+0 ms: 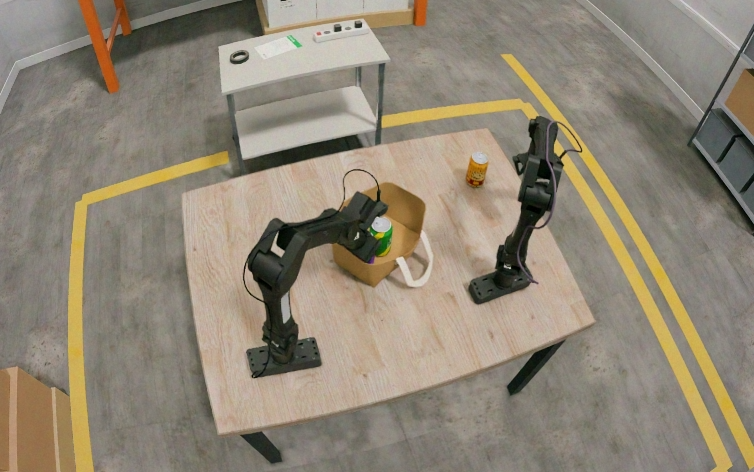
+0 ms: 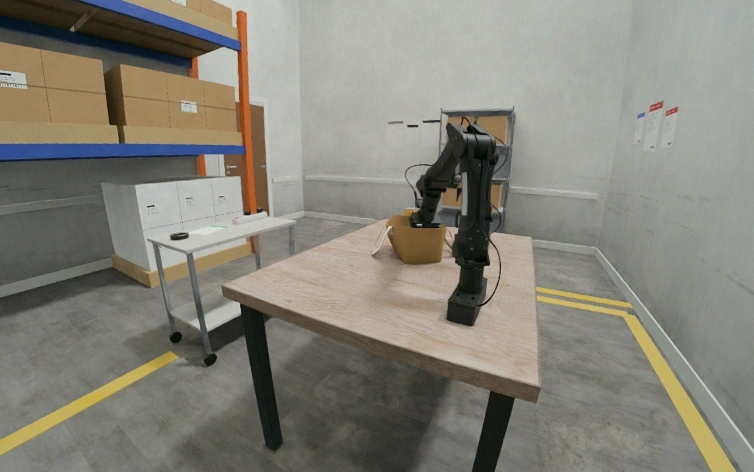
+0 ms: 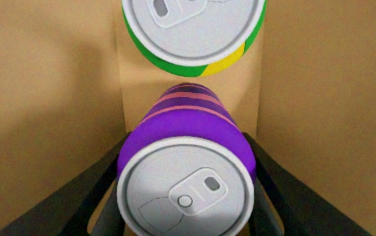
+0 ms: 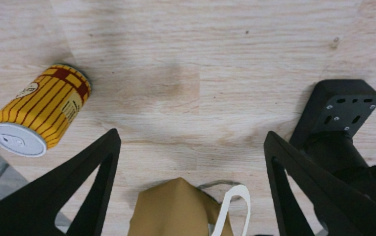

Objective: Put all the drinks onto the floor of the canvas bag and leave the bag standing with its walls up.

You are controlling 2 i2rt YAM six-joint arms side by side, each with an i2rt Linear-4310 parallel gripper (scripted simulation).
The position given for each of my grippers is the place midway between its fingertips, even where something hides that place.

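My left gripper (image 1: 364, 247) appears together with a tan canvas bag (image 1: 408, 209). The bag (image 2: 414, 245) is visible again, and so are the bag (image 3: 69, 113) and my left gripper (image 3: 187, 138). My right gripper (image 4: 191, 136) is in view as well.
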